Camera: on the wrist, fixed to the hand. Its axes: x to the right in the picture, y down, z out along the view.
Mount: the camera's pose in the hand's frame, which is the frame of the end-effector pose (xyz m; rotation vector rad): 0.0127 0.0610 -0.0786 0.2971 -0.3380 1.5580
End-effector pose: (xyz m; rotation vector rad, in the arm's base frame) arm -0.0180 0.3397 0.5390 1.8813 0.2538 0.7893
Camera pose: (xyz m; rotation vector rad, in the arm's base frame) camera -0.0680 0.3772 0.6174 2.2433 -1.5552 1.3914
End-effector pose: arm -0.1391 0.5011 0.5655 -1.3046 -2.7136 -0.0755
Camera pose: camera -0.0919 0.5411 0.6444 2.8576 1.0306 -0.6611
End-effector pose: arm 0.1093 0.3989 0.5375 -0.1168 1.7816 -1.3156
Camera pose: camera 0.0721 0.4751 0.4839 0.9624 0.8399 -0.3095
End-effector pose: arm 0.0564 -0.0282 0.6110 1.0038 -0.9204 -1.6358
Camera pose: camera 0.1472 -0.0638 0.6346 -0.0365 -1.5880 -0.3067
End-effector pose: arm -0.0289 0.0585 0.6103 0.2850 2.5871 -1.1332
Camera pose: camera -0.0378 0.1583 0.6148 1.5858 1.1511 -0.7285
